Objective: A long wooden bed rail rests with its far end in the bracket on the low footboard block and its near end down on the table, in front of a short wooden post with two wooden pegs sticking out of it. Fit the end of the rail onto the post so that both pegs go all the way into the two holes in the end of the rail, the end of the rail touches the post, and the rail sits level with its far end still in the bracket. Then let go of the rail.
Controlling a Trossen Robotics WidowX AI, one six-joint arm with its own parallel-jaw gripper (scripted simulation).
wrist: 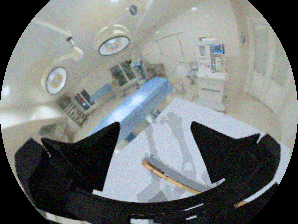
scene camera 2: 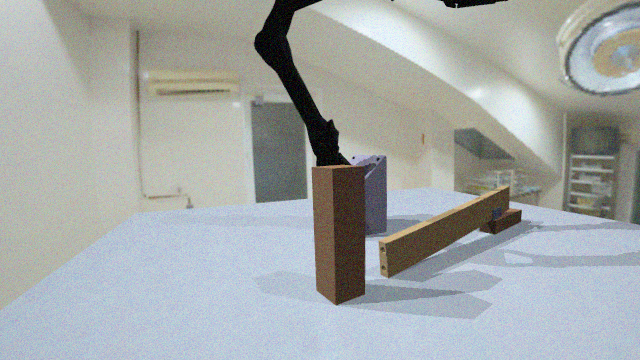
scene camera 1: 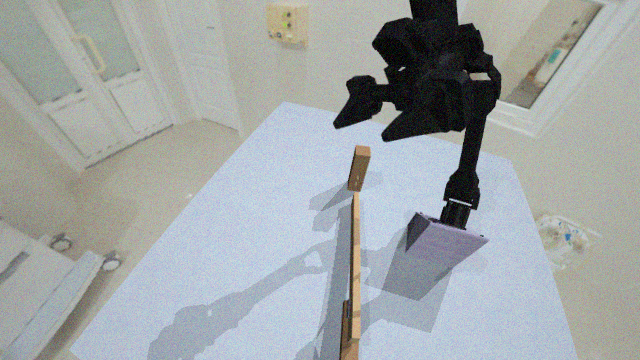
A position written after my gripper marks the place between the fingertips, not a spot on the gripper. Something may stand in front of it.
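Observation:
Nothing is held in my gripper (scene camera 1: 355, 131), which is open, and I can see the gripper (wrist: 157, 125) from the wrist too. A long wooden rail (scene camera 2: 400, 251) is visible to me, and scene camera 1 also gives me a sight of the rail (scene camera 1: 354, 324). I see a short wooden post (scene camera 2: 339, 206) as well.

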